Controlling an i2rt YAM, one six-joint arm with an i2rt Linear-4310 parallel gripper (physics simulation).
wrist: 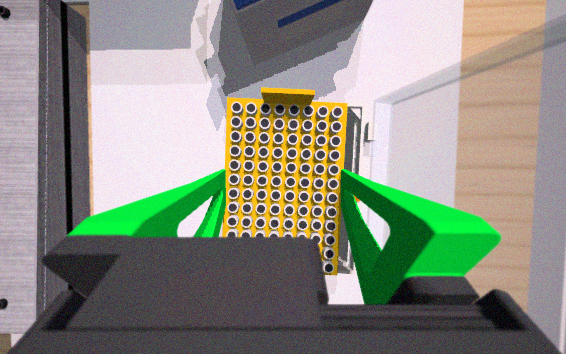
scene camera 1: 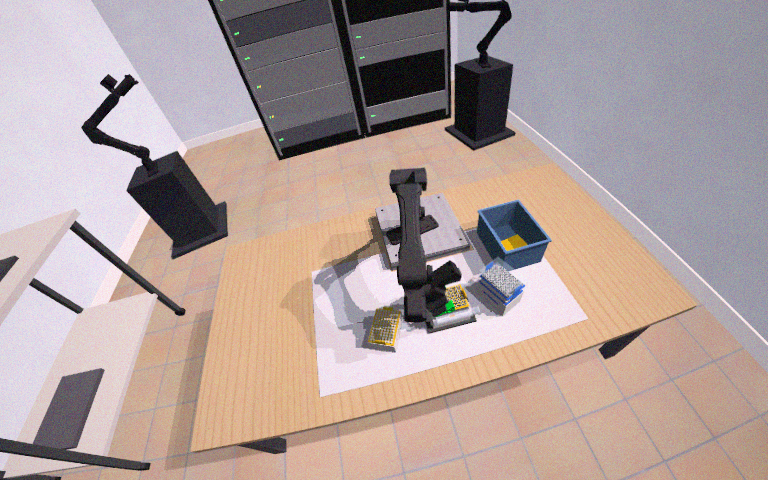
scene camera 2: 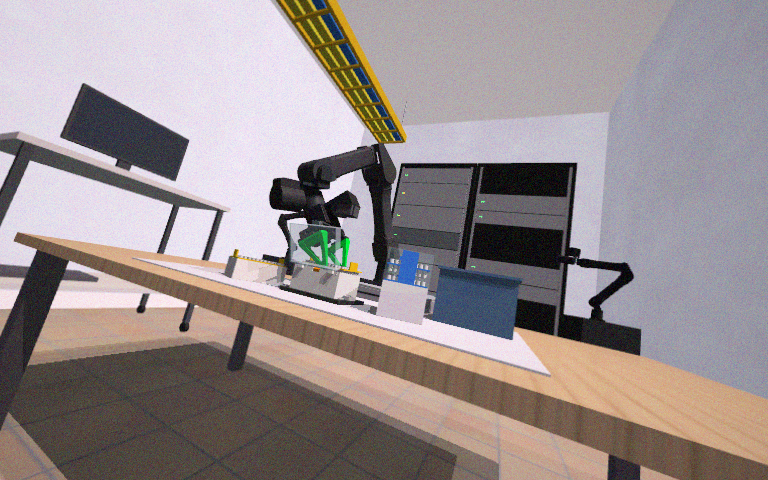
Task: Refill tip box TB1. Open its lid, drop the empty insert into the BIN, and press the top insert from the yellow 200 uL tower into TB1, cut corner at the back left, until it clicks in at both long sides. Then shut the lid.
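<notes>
My gripper [scene camera 1: 448, 307] [scene camera 2: 334, 264] [wrist: 283, 177] is shut on a yellow insert [scene camera 1: 457, 295] [scene camera 2: 353, 267] [wrist: 285, 155] full of tips, one green finger at each long side. The insert lies at the top of TB1 [scene camera 2: 322, 284] and looks about level; whether it is clicked in at either side cannot be told. Its near left corner is hidden in the wrist view. TB1's clear lid [scene camera 1: 453, 318] [scene camera 2: 300, 243] [wrist: 417, 150] stands open. The yellow tower [scene camera 1: 385, 327] [scene camera 2: 254, 268] stands to the left. The blue BIN [scene camera 1: 492, 236] [scene camera 2: 475, 302] holds a yellow insert [scene camera 1: 513, 242].
A blue-topped tip tower [scene camera 1: 501, 283] [scene camera 2: 404, 300] [wrist: 295, 35] stands close to the right of TB1, between it and the BIN. The arm's grey base plate [scene camera 1: 450, 217] [wrist: 20, 175] is behind. A white mat [scene camera 1: 351, 376] [scene camera 2: 498, 353] lies under the boxes.
</notes>
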